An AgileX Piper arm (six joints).
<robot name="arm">
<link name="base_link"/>
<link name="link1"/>
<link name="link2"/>
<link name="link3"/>
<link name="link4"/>
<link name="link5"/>
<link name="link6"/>
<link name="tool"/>
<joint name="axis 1" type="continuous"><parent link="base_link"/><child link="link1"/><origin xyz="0 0 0.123"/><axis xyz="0 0 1"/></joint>
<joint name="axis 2" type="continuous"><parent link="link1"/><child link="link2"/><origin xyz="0 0 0" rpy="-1.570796 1.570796 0"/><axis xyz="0 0 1"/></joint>
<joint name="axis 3" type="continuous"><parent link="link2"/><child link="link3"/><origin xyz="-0.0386 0.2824 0"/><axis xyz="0 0 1"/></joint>
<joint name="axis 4" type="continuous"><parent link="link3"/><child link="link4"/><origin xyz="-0.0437 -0.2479 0" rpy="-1.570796 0 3.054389"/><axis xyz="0 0 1"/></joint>
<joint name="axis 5" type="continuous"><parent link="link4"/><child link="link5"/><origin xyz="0 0 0" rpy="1.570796 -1.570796 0"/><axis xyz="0 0 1"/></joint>
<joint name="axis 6" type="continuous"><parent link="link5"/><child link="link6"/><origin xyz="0.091 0 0" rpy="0 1.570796 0"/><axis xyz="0 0 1"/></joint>
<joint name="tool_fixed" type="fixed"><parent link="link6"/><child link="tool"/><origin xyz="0 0 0" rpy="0 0 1.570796"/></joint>
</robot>
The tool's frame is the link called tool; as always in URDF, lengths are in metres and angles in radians. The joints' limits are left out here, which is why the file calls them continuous.
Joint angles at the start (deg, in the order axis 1, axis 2, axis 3, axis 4, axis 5, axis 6):
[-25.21 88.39 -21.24 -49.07 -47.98 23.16]
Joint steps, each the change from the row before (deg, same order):
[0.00 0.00 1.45 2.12 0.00 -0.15]
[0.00 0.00 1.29 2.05 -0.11 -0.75]
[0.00 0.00 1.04 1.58 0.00 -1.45]
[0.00 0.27 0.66 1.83 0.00 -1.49]
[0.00 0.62 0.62 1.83 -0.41 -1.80]
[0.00 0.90 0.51 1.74 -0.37 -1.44]
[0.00 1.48 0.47 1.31 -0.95 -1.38]
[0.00 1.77 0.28 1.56 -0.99 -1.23]
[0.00 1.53 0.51 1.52 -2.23 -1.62]
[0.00 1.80 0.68 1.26 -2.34 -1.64]
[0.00 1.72 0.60 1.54 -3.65 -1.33]
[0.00 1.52 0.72 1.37 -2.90 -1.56]
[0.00 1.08 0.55 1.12 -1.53 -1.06]
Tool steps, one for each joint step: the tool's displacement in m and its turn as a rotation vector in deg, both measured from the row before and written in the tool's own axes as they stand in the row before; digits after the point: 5 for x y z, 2 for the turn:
[0.00569 0.00134 -0.00280 1.17 0.56 2.07]
[0.00491 0.00087 -0.00260 1.14 0.38 1.31]
[0.00416 0.00060 -0.00218 0.92 0.44 0.14]
[0.00325 -0.00068 -0.00093 1.12 0.32 0.20]
[0.00366 -0.00073 -0.00025 0.96 0.24 0.02]
[0.00423 -0.00100 0.00044 0.90 0.49 0.37]
[0.00528 -0.00052 0.00149 0.38 0.52 0.37]
[0.00531 -0.00130 0.00236 0.58 0.55 0.69]
[0.00362 -0.00035 0.00125 0.36 -0.64 0.22]
[0.00518 0.00020 0.00098 0.18 -0.30 0.19]
[0.00241 -0.00011 0.00079 0.35 -1.75 0.52]
[0.00337 0.00001 -0.00019 0.50 -1.04 0.09]
[0.00330 -0.00030 -0.00043 0.62 -0.18 0.15]

